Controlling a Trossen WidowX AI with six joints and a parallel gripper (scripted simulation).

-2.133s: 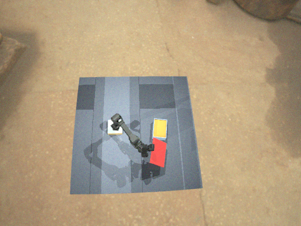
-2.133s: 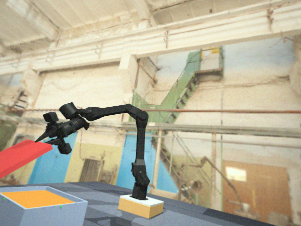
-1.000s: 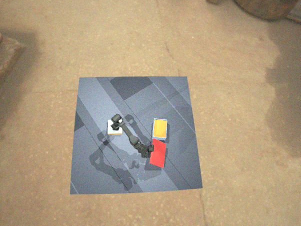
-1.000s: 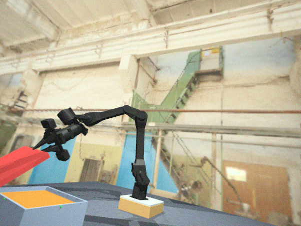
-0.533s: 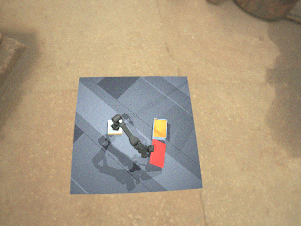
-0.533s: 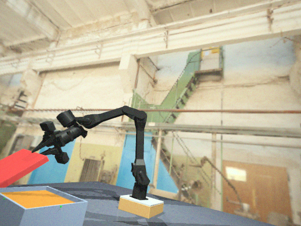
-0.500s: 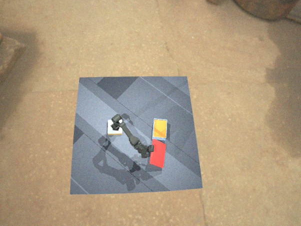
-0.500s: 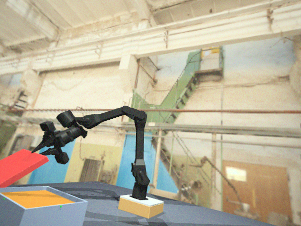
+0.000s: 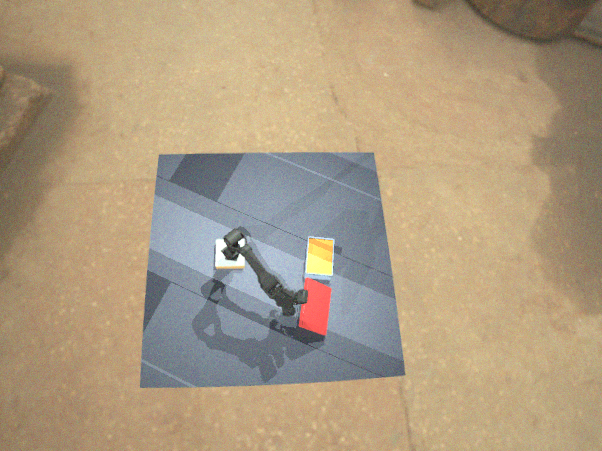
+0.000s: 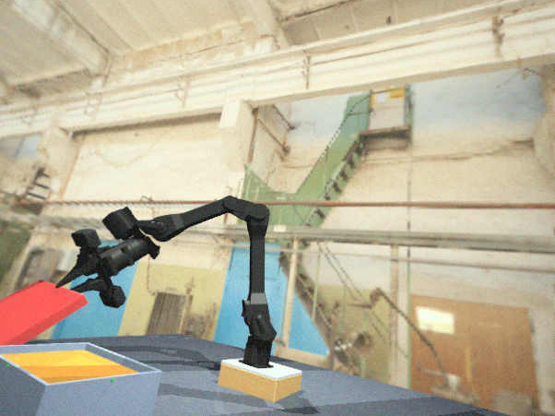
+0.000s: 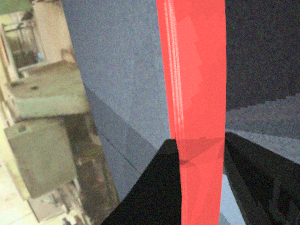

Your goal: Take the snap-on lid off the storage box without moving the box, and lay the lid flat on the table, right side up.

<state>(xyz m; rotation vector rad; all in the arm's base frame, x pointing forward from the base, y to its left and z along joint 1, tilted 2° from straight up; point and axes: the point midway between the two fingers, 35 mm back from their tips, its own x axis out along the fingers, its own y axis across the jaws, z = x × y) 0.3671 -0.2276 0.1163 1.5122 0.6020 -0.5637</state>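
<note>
My gripper tip is 60 mm short of the red lid and 50 mm above it.
</note>
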